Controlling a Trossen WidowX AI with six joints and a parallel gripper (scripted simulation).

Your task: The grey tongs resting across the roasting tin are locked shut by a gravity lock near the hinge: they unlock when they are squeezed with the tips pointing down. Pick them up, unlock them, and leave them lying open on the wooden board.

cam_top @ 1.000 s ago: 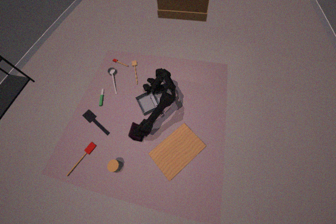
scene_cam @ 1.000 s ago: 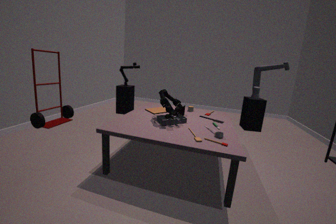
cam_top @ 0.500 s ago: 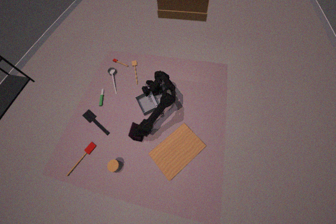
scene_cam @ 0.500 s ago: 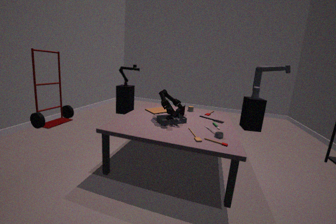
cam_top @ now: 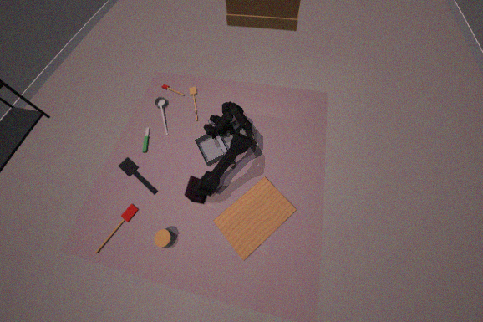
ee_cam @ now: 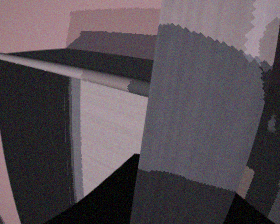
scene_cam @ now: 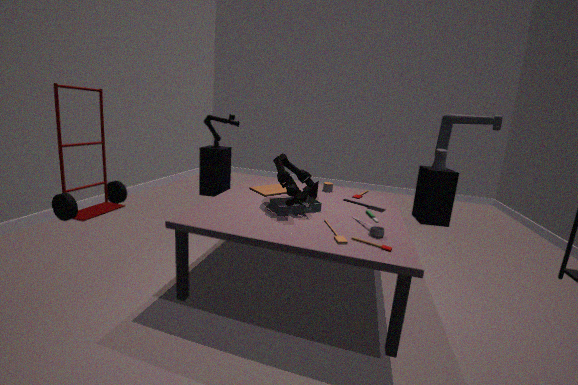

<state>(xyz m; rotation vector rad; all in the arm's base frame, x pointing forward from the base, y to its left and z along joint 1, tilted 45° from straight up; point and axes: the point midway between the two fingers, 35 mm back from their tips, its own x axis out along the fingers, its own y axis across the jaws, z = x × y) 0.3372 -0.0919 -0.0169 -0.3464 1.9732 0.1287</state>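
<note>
The wooden board is 430 mm behind my gripper tip, 260 mm to the right of it and 20 mm below it. From my gripper tip the other things lie so: roasting tin (60 mm to the right, 20 mm behind); then green-handled tool (450 mm to the left, 20 mm below); then black spatula (440 mm to the left, 240 mm behind, 30 mm below).
</note>
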